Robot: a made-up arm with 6 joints.
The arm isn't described. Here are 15 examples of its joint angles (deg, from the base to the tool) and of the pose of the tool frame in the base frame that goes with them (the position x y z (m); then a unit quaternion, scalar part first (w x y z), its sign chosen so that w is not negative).
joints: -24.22 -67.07 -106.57 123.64 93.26 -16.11
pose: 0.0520 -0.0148 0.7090 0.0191 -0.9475 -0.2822 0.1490
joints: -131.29 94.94 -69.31 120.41 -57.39 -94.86
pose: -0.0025 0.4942 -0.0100 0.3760 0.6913 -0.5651 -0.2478
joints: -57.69 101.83 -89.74 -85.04 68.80 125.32
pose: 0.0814 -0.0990 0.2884 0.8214 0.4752 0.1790 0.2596
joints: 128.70 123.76 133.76 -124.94 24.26 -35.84
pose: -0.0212 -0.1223 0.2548 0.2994 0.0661 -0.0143 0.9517
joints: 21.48 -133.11 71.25 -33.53 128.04 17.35
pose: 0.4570 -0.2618 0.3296 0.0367 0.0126 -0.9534 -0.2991
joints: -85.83 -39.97 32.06 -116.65 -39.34 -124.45
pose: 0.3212 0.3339 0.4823 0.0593 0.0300 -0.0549 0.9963
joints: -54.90 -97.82 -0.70 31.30 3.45 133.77
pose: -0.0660 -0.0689 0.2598 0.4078 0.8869 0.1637 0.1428
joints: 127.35 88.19 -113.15 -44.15 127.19 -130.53
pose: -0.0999 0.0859 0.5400 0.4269 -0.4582 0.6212 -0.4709
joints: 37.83 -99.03 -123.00 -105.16 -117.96 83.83
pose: 0.4978 -0.2383 0.3160 0.2426 0.0582 -0.7781 0.5765
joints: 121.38 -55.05 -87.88 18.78 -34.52 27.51
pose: -0.4521 -0.2931 0.6012 0.8532 0.1225 0.4915 0.1248
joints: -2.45 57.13 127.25 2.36 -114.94 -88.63
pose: -0.0048 0.1839 0.3375 0.2778 0.9558 -0.0189 -0.0944
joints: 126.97 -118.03 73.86 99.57 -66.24 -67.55
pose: -0.0011 0.1676 0.0974 0.1658 0.1175 -0.3600 -0.9106
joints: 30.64 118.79 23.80 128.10 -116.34 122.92
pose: -0.0349 0.0542 0.1882 0.3476 0.6910 -0.6337 0.0095
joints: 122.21 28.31 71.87 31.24 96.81 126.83
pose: -0.2497 -0.4221 0.3149 0.0528 0.8158 0.5758 0.0087
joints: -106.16 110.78 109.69 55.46 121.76 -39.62
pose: -0.2082 0.5397 0.5297 0.2727 -0.9024 0.1978 -0.2685
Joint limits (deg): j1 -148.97..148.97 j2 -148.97..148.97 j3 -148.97..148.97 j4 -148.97..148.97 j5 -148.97..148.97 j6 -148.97..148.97
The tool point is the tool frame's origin. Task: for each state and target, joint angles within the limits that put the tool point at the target. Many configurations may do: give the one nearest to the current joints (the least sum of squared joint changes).
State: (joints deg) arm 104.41 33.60 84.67 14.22 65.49 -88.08
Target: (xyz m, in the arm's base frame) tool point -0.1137 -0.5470 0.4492
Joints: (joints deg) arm 125.25 46.46 96.39 26.45 63.42 -86.62
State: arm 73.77 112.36 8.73 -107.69 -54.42 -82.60
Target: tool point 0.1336 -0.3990 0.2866
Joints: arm 91.98 125.26 7.69 -94.26 -33.68 -91.06
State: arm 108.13 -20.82 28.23 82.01 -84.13 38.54
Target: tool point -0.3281 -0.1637 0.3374
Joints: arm 73.37 -17.64 15.21 71.23 -95.05 42.78
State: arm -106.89 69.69 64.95 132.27 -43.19 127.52
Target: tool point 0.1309 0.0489 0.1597
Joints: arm -98.35 108.52 41.13 141.90 -75.41 113.91
